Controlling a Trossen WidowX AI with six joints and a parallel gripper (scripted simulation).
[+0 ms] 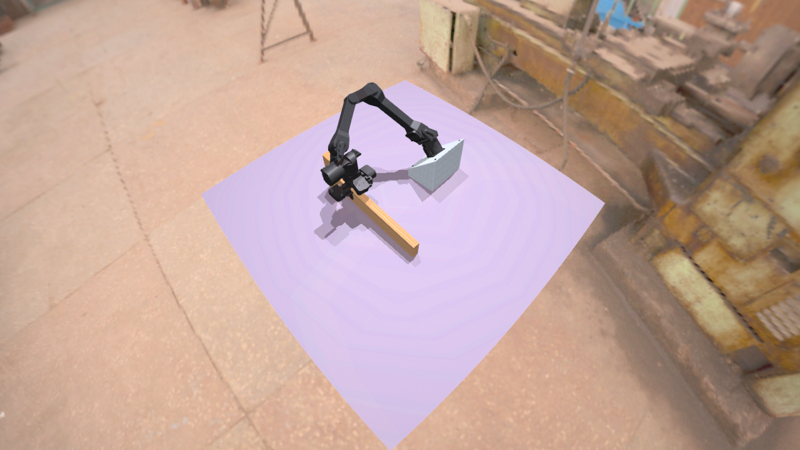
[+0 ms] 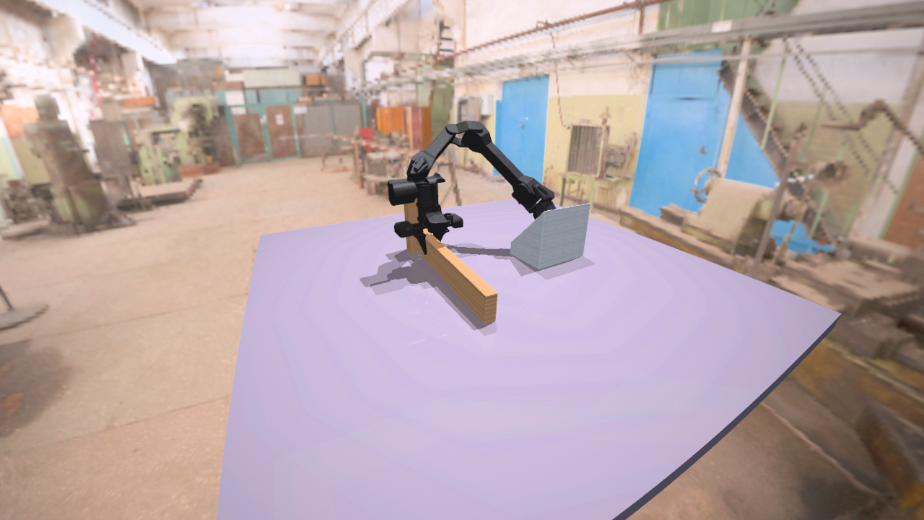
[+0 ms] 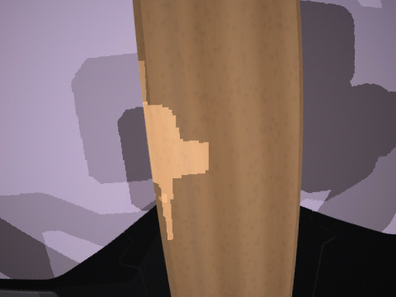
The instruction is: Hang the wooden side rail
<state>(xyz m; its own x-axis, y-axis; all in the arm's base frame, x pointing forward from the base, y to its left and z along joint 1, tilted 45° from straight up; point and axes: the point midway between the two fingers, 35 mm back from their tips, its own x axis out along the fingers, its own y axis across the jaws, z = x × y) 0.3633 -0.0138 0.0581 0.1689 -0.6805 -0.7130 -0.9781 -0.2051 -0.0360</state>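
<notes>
Now: the wooden headboard post 12 cm to the right of my gripper tip, 4 cm above it and 2 cm ahead of it.
</notes>
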